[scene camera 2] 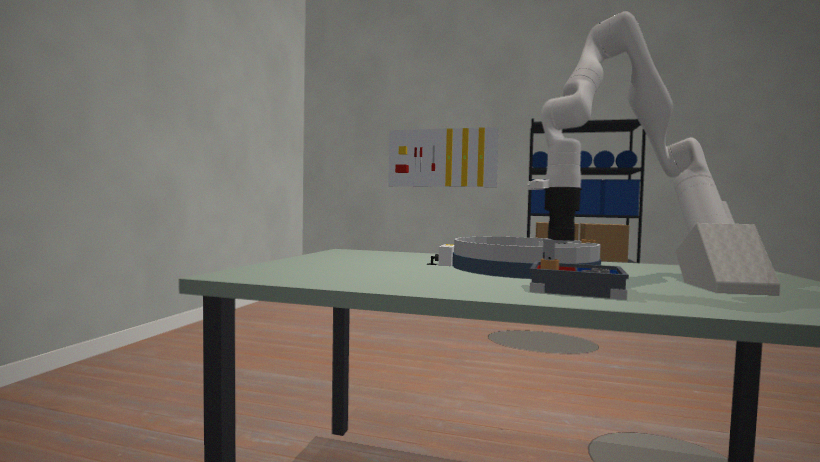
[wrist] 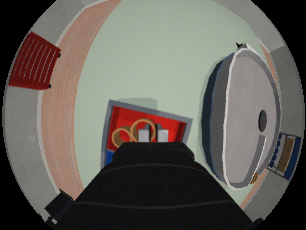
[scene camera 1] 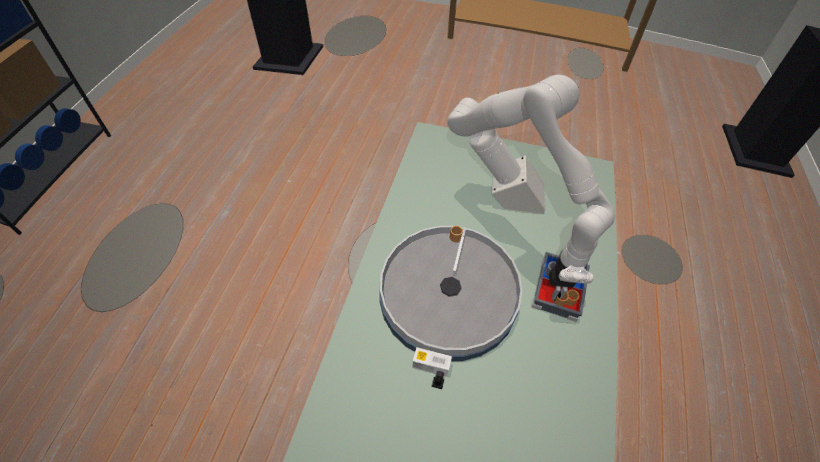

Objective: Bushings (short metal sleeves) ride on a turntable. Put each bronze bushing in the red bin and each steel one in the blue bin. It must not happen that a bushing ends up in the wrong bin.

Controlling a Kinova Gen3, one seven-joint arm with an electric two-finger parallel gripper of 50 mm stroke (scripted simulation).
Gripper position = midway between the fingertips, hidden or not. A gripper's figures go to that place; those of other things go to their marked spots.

Labels:
My gripper (wrist: 153,129): 18 cm from the lens. A grey turntable (wrist: 250,95): 30 cm from the lens. A two-part bin (wrist: 178,126): 22 cm from the lens. The marked spots on the two-part bin and the grey turntable are 21 cm apart.

